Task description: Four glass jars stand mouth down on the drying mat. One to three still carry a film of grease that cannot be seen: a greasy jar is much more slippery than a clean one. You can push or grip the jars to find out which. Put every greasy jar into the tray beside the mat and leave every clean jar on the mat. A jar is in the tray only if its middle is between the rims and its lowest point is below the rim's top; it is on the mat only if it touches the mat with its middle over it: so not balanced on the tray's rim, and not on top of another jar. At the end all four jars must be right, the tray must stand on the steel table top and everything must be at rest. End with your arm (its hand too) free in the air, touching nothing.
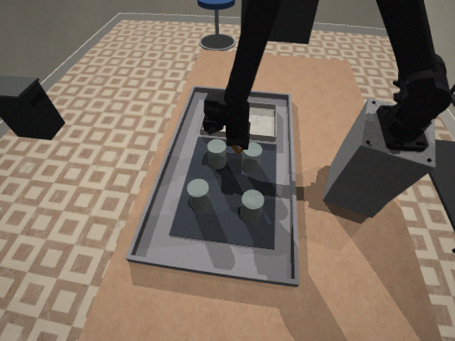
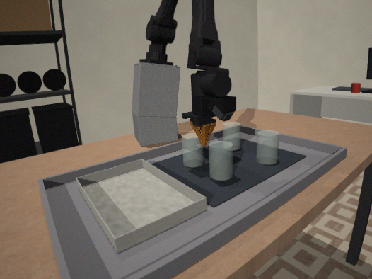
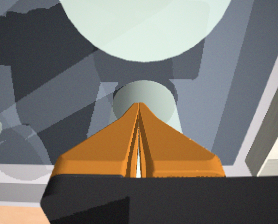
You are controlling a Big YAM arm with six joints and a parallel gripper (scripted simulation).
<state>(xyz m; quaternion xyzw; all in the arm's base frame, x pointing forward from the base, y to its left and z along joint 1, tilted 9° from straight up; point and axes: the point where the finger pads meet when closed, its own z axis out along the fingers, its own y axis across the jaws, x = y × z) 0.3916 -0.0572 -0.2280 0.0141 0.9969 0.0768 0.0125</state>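
Right now my hand is 80 mm above the rimmed steel table top, 30 mm to the left of it and 30 mm short of it. The rest, counted from my hand: pale tray: 240 mm to the right, 70 mm below, 10 mm ahead; dark drying mat: 80 mm to the left, 80 mm below, 20 mm ahead.
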